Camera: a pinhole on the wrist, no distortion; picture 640 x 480 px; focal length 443.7 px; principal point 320.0 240.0 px. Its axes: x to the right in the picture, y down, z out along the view. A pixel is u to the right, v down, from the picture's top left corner.
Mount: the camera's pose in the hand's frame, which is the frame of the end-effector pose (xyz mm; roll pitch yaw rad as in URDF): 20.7 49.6 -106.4 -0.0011 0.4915 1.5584
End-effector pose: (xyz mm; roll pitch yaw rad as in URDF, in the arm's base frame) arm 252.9 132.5 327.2 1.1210 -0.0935 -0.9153
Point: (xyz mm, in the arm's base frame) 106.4 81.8 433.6
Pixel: 52 347
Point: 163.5 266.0 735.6
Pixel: 497 400
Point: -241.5 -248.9 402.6
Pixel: outside the picture
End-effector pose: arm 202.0 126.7 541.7 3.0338 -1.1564 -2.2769
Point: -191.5 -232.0 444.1
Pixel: 47 155
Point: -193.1 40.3 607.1
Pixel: 277 68
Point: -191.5 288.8 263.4
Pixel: 416 445
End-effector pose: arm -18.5 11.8 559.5 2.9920 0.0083 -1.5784
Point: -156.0 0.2 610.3
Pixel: 505 278
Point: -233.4 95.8 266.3
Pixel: 220 344
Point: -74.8 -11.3 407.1
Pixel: 45 231
